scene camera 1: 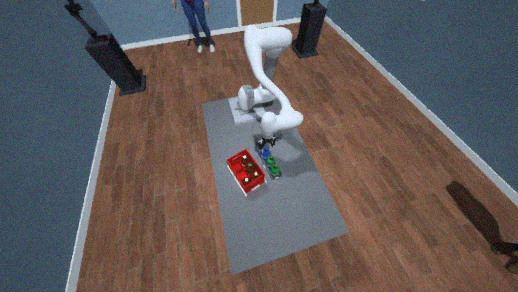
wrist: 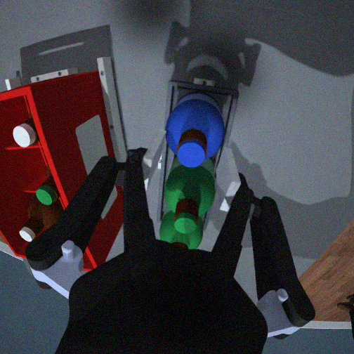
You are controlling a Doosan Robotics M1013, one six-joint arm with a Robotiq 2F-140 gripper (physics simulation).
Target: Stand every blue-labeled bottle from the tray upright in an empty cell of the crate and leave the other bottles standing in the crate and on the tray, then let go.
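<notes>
My gripper, visible. Blue-labeled bottle and pale side rail, in the pictures too.
</notes>
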